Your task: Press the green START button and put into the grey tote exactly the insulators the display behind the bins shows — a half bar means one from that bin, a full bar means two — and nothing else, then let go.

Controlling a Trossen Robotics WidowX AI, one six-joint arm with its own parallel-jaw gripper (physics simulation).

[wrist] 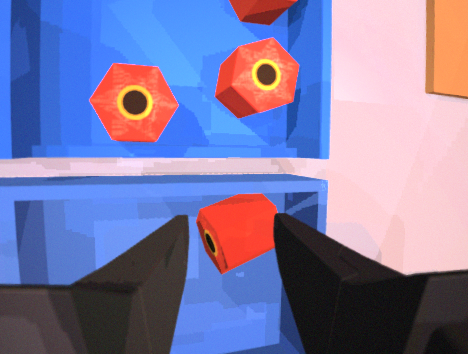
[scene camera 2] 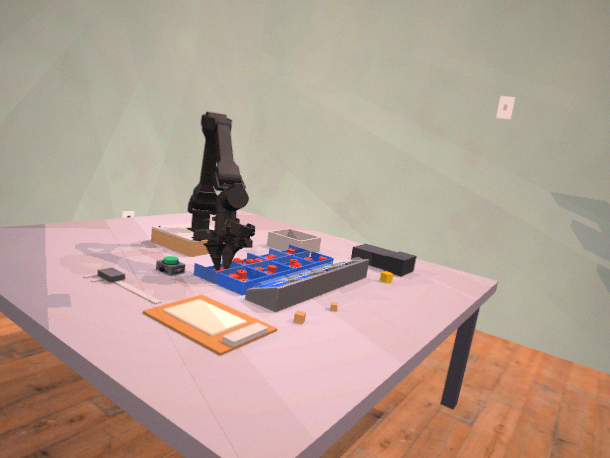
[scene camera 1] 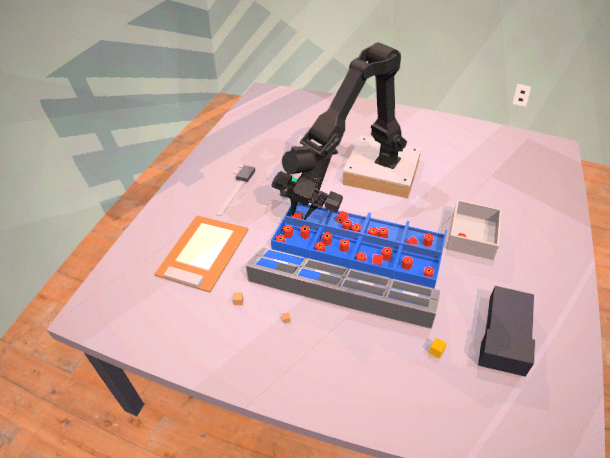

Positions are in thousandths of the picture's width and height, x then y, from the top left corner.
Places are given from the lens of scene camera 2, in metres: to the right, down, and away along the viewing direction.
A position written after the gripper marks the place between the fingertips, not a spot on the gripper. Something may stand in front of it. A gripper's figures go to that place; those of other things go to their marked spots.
gripper (scene camera 2: 363, 591): -0.23, 0.11, 1.19
grey tote (scene camera 2: 458, 523): -0.09, 0.04, 1.59
